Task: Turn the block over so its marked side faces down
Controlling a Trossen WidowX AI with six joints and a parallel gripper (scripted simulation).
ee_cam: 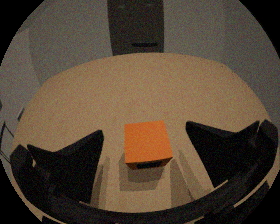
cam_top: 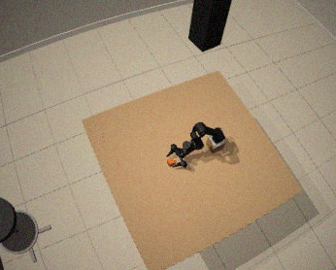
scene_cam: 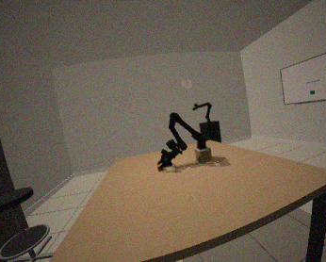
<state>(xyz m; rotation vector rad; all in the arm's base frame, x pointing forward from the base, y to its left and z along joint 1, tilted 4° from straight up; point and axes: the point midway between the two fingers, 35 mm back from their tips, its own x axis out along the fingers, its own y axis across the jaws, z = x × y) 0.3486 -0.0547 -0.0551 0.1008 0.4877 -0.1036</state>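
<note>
Now: gripper tip 20 mm past the orange block and 20 mm above it.
</note>
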